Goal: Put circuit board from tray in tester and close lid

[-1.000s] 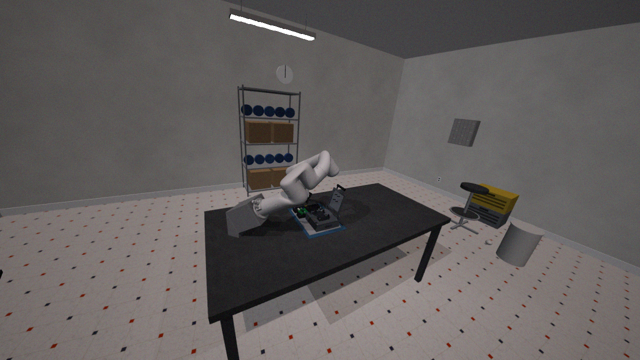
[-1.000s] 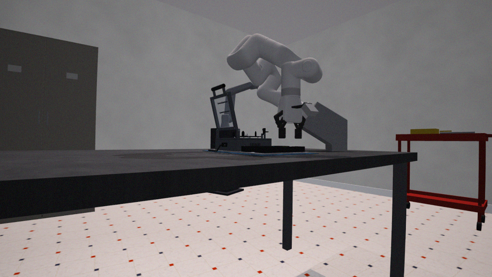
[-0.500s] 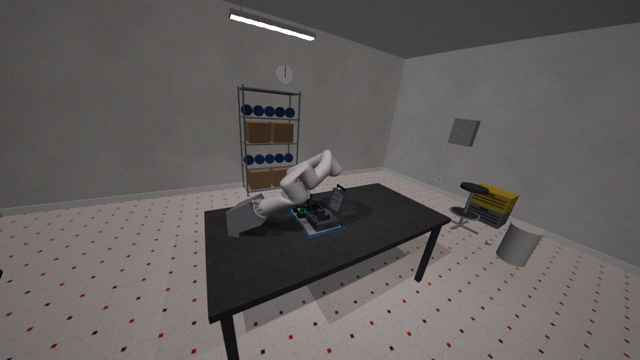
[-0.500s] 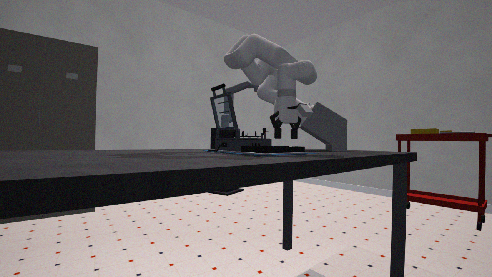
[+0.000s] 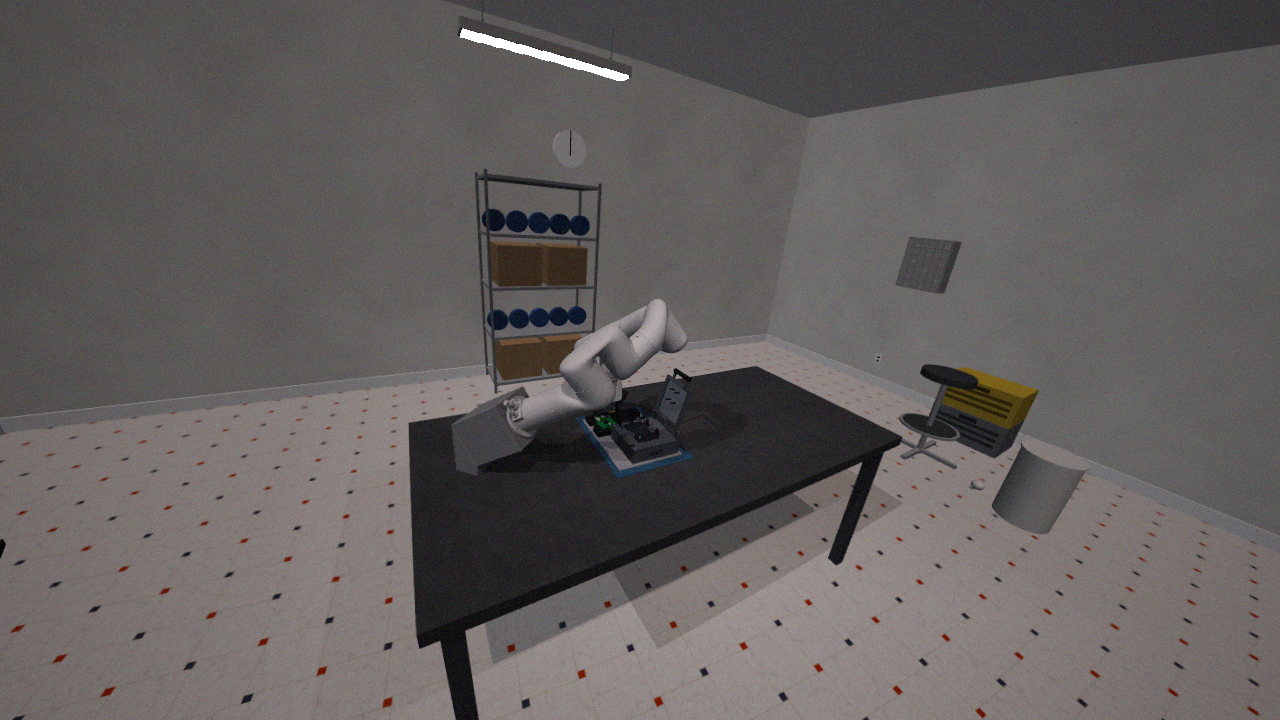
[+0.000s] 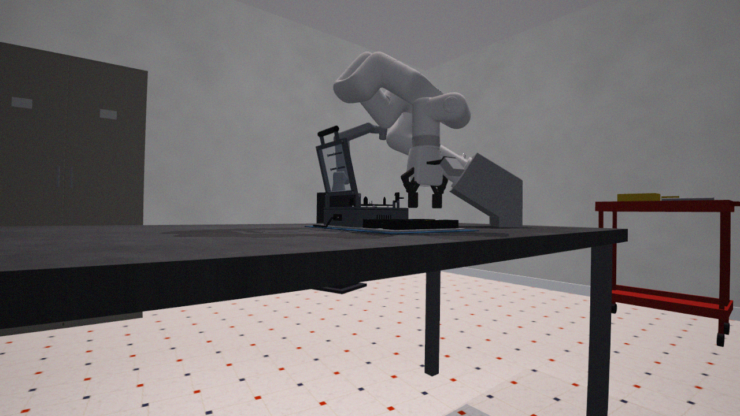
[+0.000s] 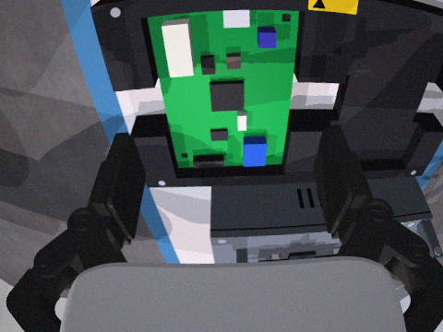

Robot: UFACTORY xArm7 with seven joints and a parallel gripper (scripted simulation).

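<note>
Now: hand 50 mm above the circuit board. Round my hand: tester 160 mm to the right, 50 mm above, 30 mm ahead; then lid 230 mm to the right, 120 mm above, 110 mm ahead; then latch hook 100 mm to the right, 40 mm behind, 20 mm above.
</note>
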